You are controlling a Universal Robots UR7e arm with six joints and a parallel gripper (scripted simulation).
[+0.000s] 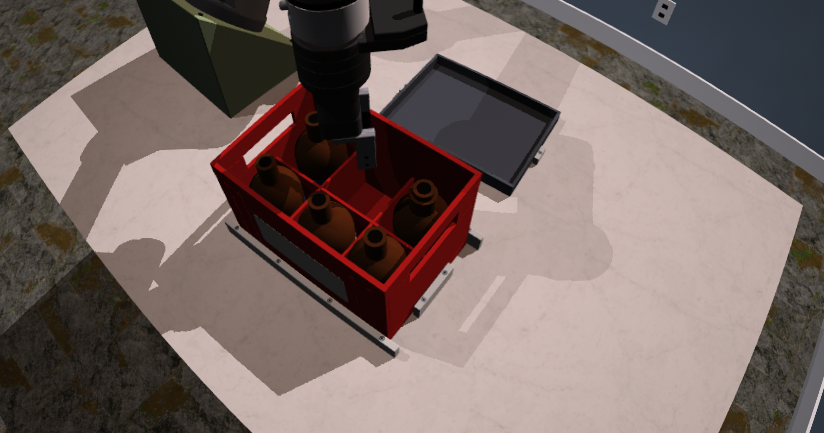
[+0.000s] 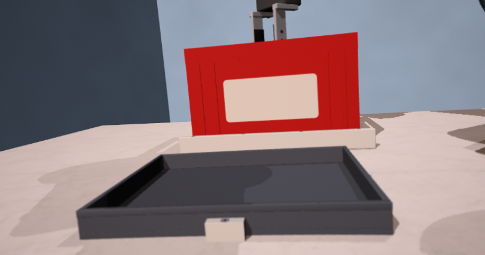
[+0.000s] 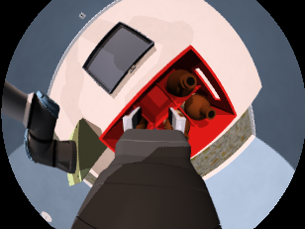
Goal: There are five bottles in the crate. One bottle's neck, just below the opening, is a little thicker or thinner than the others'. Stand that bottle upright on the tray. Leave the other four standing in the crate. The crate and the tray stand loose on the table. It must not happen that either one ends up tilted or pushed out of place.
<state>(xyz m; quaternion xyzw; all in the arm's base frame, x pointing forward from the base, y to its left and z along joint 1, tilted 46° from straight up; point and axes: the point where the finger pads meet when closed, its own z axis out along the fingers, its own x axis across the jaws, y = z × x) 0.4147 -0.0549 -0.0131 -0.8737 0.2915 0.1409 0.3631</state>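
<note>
Now: hand 9 cm short of the bottle, 1 cm to the right of it and 10 cm above it. Also, from my hand: dark grey tray: 1 cm behind, 25 cm to the left, 17 cm below; red crate: 1 cm ahead, 4 cm to the right, 10 cm below.
</note>
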